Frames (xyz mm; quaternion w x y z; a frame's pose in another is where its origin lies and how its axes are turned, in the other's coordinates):
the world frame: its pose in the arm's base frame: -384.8 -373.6 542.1 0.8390 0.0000 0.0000 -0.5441
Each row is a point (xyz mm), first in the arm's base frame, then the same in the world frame.
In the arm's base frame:
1: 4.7 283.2 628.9
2: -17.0 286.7 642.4
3: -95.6 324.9 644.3
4: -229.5 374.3 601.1
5: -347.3 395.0 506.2
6: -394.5 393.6 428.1
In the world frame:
1: -440.8 623.5 86.8
2: -452.9 605.1 100.3
3: -519.8 549.0 102.2
4: -619.5 446.9 59.0
5: -686.5 347.7 -35.9
6: -704.4 304.1 -114.0

